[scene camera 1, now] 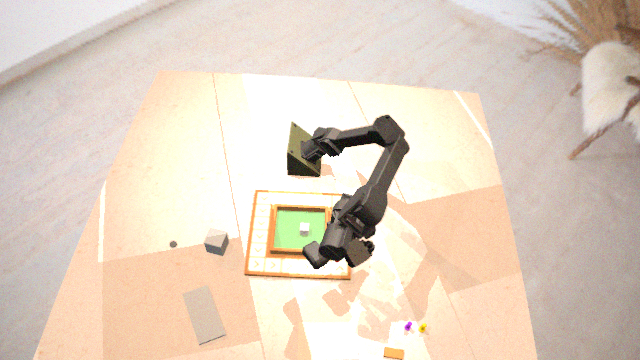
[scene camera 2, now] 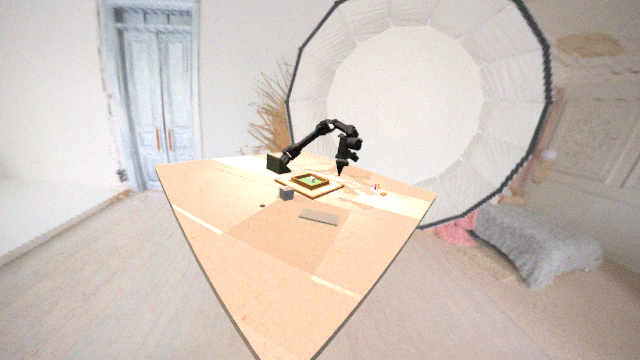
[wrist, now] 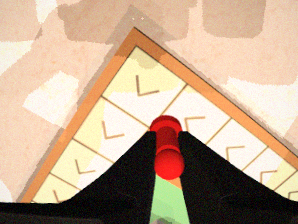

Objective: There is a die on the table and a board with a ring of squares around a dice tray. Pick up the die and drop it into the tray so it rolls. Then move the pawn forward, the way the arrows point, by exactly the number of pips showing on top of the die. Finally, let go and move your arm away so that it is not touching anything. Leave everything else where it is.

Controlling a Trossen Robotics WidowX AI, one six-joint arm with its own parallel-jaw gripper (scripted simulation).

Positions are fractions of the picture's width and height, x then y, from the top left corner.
Labels:
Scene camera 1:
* my gripper: 0.53,0.72
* grey flat slab: 0.32,0.90
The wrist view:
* my gripper: 0.56,0.63
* red pawn: 0.57,0.73, held by my gripper

